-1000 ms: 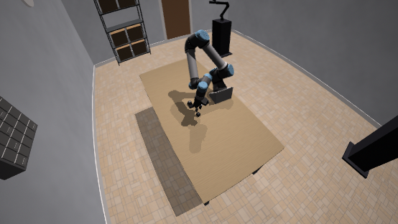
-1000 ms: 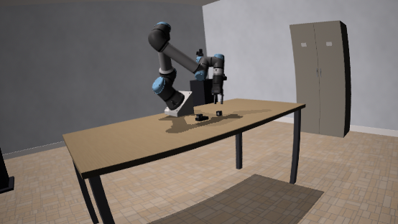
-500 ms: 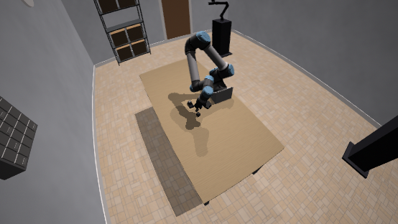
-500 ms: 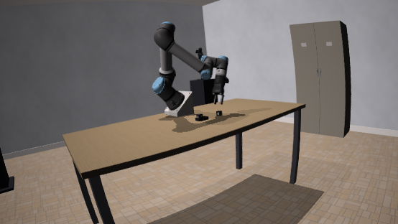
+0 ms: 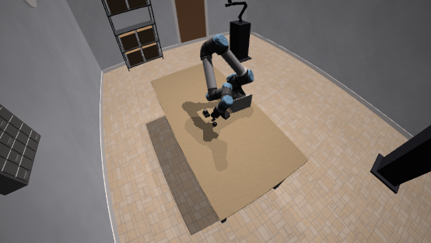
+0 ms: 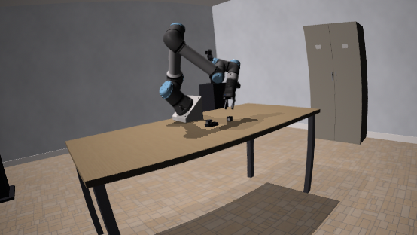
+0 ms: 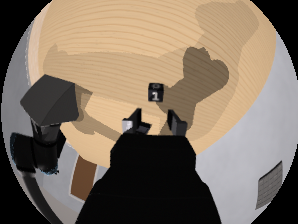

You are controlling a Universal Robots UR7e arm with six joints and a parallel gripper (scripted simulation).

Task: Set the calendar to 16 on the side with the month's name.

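The black date cube is 10 mm to the right of my hand and 80 mm below it. From my hand the other things lie so: dark calendar tray (10 mm behind, 160 mm to the right, 90 mm below).
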